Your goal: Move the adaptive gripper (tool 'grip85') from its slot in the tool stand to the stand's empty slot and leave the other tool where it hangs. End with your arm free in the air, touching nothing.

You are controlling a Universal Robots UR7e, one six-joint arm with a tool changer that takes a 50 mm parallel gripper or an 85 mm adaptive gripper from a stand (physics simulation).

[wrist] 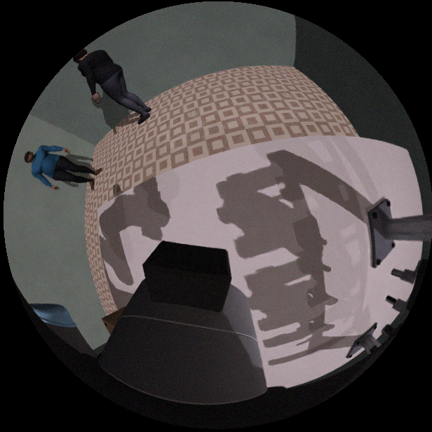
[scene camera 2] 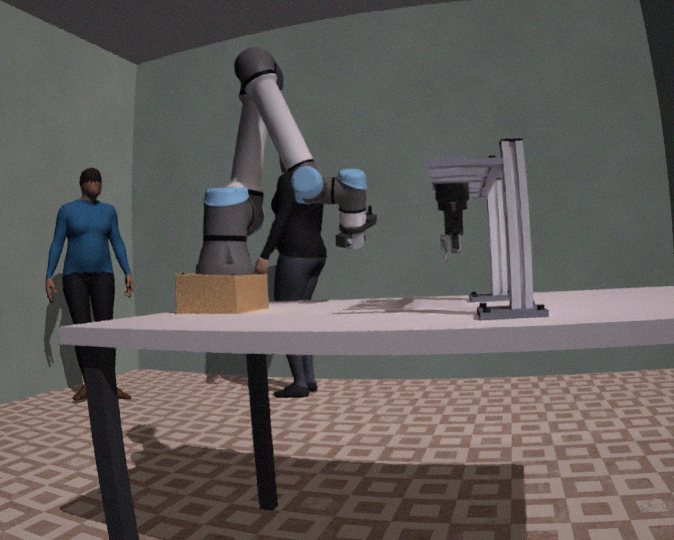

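Pixels of known places: arm's base at its link origin: [scene camera 2: 224, 274].
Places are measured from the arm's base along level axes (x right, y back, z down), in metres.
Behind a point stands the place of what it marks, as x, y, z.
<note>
The arm's wrist end [scene camera 2: 352, 239] is in the air left of the tool stand, apart from it, with no gripper visible on it. In the wrist view a black block [wrist: 187, 282] at the arm's end shows, without fingers. The tool stand [scene camera 2: 517, 225] {0.129, -0.772, -0.062} [wrist: 412, 227] rises at the right of the table. A dark tool [scene camera 2: 452, 205] {-0.004, -0.612, -0.122} hangs upright under its rail [scene camera 2: 464, 162] {0.162, -0.689, -0.178}, fingers down. From this side I cannot tell which tool it is, or which slot is empty. In the wrist view dark tool ends [wrist: 403, 275] [wrist: 396, 302] show at the right edge, partly cut off.
The stand's feet [scene camera 2: 513, 312] {0.190, -0.769, 0.086} [wrist: 381, 250] rest on the white table [scene camera 2: 365, 340] {0.349, -0.569, 0.111} [wrist: 190, 200]. The arm's base stands on a tan block [scene camera 2: 205, 294] {0.086, -0.007, 0.048}. A person in blue [scene camera 2: 90, 236] [wrist: 46, 165] and one in black [scene camera 2: 300, 230] [wrist: 100, 67] stand beyond the table.
</note>
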